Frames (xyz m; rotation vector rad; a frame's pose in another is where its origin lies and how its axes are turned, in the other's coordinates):
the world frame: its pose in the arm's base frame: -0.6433 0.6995 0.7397 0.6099 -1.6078 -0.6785
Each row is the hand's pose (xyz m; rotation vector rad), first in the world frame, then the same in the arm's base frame.
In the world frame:
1: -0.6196 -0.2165 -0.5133 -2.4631 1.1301 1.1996
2: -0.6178 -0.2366 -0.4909 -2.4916 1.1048 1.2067
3: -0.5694 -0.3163 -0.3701 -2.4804 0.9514 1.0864
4: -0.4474 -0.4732 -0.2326 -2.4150 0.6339 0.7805
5: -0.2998 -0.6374 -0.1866 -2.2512 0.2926 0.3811
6: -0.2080 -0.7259 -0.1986 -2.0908 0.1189 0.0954
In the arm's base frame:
1: -0.0480 0.9495 0.2130 -1.4608 0.6885 -0.5850
2: -0.0702 0.9363 0.1974 -1.4871 0.6941 -0.5961
3: -0.1955 0.8574 0.1603 -1.4667 0.5828 -0.7323
4: -0.3462 0.6738 0.1158 -1.3697 0.3330 -1.0496
5: -0.4097 0.4587 0.0929 -1.1601 0.0203 -1.4288
6: -0.4091 0.3306 0.0926 -0.9423 -0.1737 -1.6626

